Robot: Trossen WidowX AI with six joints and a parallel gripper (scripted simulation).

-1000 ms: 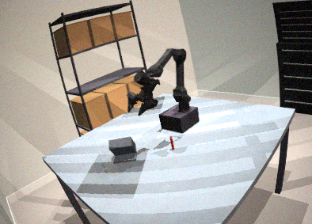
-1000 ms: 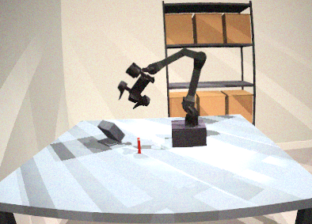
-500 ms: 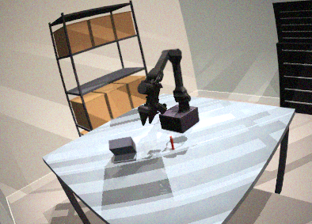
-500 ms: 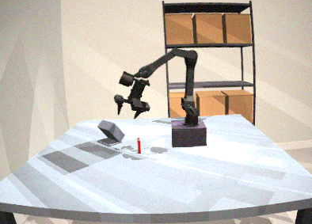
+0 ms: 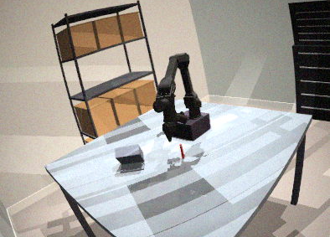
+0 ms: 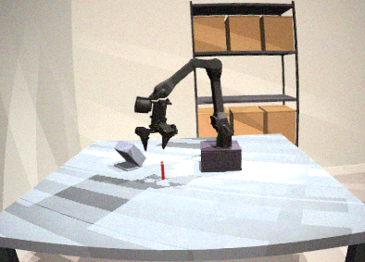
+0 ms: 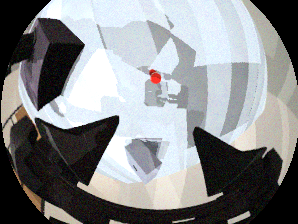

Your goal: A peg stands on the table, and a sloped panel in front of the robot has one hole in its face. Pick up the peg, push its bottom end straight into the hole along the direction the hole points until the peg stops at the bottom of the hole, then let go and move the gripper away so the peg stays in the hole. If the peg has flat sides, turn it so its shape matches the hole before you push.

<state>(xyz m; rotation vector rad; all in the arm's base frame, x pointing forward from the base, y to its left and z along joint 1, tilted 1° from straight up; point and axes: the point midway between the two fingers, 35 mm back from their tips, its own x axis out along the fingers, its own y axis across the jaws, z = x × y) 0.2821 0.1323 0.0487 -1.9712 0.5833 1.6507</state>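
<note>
My gripper tip is now 4 cm past the red peg, 2 cm to the right of it and 7 cm above it. The rest, counted from my gripper tip: panel: 18 cm ahead, 15 cm to the right, 6 cm below.
</note>
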